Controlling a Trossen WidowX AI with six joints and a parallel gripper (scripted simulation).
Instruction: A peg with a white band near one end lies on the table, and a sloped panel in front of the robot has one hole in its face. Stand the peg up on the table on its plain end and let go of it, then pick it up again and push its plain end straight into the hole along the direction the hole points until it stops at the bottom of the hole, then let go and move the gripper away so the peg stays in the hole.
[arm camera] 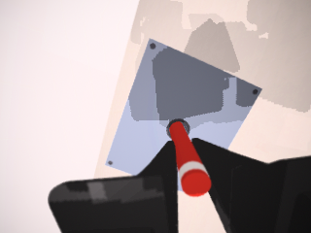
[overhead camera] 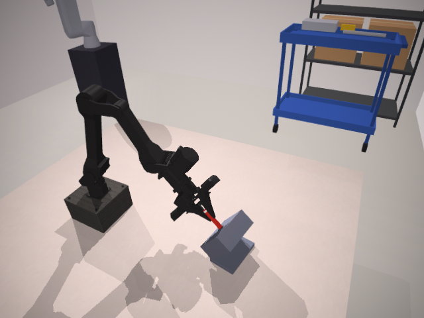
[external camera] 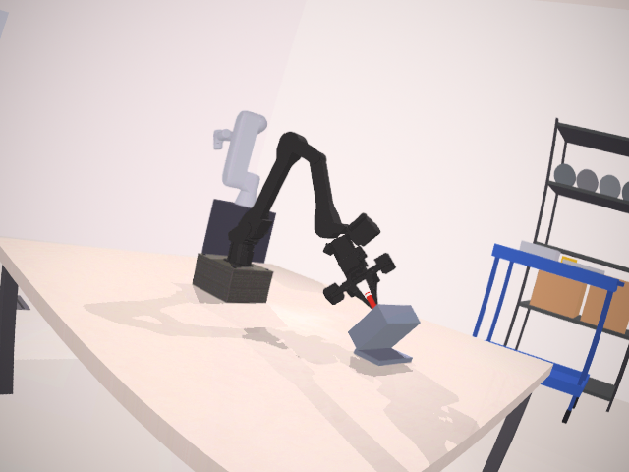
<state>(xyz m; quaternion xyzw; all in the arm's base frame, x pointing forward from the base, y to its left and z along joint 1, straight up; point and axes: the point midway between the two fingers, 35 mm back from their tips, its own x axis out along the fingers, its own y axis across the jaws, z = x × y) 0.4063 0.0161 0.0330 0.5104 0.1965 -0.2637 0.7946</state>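
The grey sloped panel is 50 mm ahead of my gripper tip, 40 mm below it and 10 mm to the right of it. Also, from my gripper tip: red peg 10 mm behind, 10 mm above.
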